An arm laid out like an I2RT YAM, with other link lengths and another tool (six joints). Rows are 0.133 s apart.
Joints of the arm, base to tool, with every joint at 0 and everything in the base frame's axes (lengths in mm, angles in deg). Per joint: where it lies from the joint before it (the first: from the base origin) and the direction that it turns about. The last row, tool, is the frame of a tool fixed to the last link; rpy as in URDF.
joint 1: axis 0 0 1 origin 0.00 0.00 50.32
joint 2: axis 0 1 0 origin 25.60 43.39 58.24
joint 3: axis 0 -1 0 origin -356.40 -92.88 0.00
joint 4: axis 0 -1 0 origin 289.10 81.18 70.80
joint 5: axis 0 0 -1 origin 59.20 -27.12 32.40
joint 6: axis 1 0 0 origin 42.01 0.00 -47.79
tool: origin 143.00 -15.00 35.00 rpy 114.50 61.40 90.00
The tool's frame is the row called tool.
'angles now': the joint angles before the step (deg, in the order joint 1, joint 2, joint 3, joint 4, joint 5, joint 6). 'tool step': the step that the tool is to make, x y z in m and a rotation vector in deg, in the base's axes. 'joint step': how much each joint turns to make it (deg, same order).
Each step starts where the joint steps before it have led.
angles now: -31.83, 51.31, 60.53, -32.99, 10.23, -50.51
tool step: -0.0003, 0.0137, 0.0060, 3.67, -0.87, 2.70
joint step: 0.00, -0.11, 2.45, -4.06, -3.94, 2.15
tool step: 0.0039, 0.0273, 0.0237, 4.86, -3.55, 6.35
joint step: 0.04, 0.05, 4.60, -4.19, -8.26, 2.76
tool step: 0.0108, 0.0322, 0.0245, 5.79, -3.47, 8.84
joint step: 0.09, 1.44, 4.77, -3.11, -10.77, 2.47
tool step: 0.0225, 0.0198, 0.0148, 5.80, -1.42, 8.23
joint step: 0.00, 4.08, 4.08, -1.33, -9.87, 1.69
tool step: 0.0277, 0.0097, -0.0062, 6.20, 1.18, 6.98
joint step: 0.02, 4.98, 1.62, -0.47, -8.33, 0.96
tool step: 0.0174, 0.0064, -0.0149, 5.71, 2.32, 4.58
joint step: 0.01, 3.50, 0.02, -1.06, -5.80, 0.79
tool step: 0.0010, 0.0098, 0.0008, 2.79, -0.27, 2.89
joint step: -0.01, 0.46, -0.04, -0.41, -3.82, 0.52
